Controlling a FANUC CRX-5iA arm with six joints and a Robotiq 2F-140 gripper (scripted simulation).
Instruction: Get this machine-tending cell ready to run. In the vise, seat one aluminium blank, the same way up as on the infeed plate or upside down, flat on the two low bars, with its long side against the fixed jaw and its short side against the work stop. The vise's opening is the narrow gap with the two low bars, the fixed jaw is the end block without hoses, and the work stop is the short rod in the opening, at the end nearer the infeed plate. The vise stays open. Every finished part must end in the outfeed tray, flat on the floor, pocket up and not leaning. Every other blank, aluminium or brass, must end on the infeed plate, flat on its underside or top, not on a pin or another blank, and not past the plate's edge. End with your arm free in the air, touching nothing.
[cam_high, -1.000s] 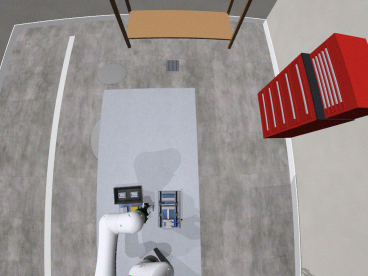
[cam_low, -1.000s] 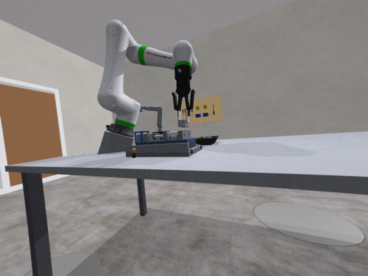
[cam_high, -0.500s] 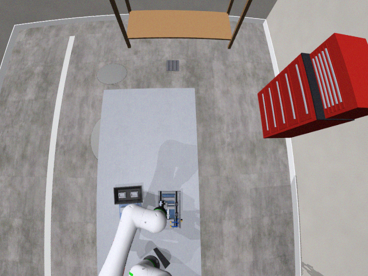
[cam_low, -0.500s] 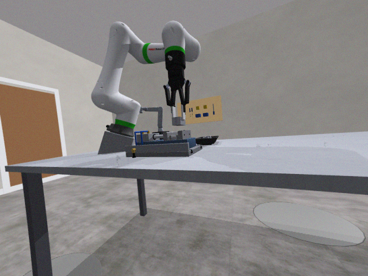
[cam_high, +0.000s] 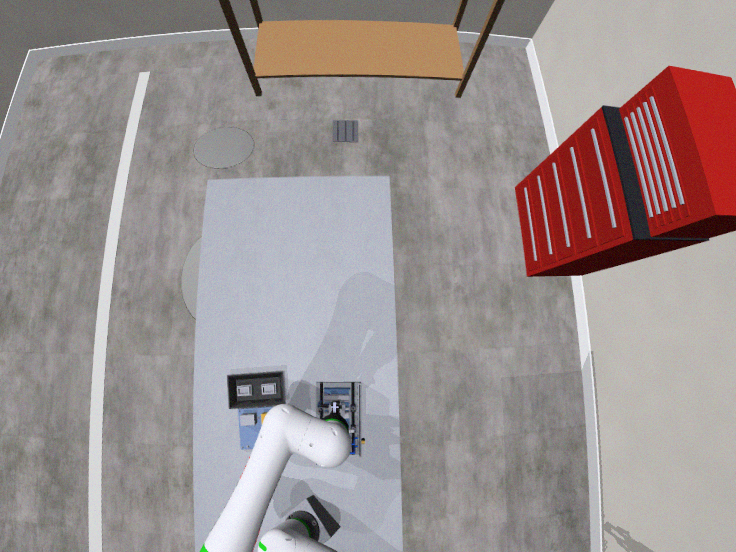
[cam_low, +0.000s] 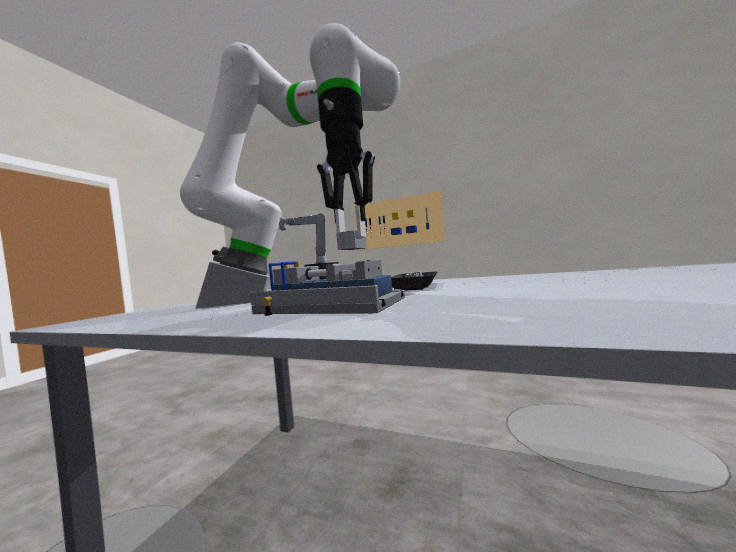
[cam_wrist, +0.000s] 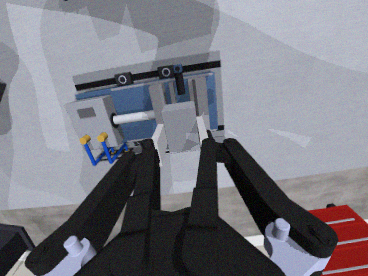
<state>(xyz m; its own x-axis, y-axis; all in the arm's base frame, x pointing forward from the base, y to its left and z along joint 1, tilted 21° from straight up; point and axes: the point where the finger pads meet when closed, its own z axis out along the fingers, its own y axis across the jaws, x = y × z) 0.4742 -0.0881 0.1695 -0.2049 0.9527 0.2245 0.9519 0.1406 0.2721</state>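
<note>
Right now my hand is 10 mm past the black work stop rod, 50 mm to the right of it and 90 mm above it. Round my hand: blue infeed plate (180 mm behind, 300 mm to the left, 180 mm below); hose-end block (160 mm behind, 30 mm to the right, 100 mm below); brass blank (120 mm behind, 270 mm to the left, 160 mm below).
</note>
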